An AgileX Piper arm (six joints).
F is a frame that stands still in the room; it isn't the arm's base.
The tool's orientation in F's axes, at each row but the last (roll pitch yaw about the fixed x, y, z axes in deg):
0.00, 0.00, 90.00
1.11, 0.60, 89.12
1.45, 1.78, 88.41
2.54, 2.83, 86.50
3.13, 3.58, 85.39
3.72, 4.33, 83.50
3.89, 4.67, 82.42
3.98, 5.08, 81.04
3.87, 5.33, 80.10
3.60, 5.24, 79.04
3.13, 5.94, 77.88
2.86, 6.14, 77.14
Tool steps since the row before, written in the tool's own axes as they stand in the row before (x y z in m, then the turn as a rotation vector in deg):
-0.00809, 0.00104, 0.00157, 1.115, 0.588, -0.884
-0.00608, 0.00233, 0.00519, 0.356, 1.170, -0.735
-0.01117, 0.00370, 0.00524, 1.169, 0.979, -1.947
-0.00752, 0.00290, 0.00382, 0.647, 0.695, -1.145
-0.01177, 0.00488, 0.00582, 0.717, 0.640, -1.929
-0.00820, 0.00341, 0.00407, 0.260, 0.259, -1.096
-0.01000, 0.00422, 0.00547, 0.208, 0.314, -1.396
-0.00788, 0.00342, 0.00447, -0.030, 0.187, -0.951
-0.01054, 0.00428, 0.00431, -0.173, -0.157, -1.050
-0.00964, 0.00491, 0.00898, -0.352, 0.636, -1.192
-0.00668, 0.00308, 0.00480, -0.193, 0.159, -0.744
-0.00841, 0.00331, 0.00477, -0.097, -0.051, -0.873
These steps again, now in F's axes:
-0.00104, -0.00809, 0.00157, -0.588, 1.115, -0.884
-0.00232, -0.00599, 0.00530, -1.179, 0.367, -0.716
-0.00387, -0.01090, 0.00568, -0.997, 1.137, -1.957
-0.00317, -0.00714, 0.00431, -0.708, 0.636, -1.144
-0.00545, -0.01096, 0.00680, -0.694, 0.655, -1.932
-0.00401, -0.00745, 0.00489, -0.307, 0.214, -1.093
-0.00506, -0.00891, 0.00654, -0.392, 0.149, -1.384
-0.00422, -0.00686, 0.00538, -0.267, -0.072, -0.929
-0.00565, -0.00923, 0.00555, 0.038, -0.281, -1.038
-0.00592, -0.00777, 0.01011, -0.783, -0.312, -1.113
-0.00404, -0.00540, 0.00563, -0.251, -0.220, -0.710
-0.00473, -0.00696, 0.00580, -0.035, -0.187, -0.859

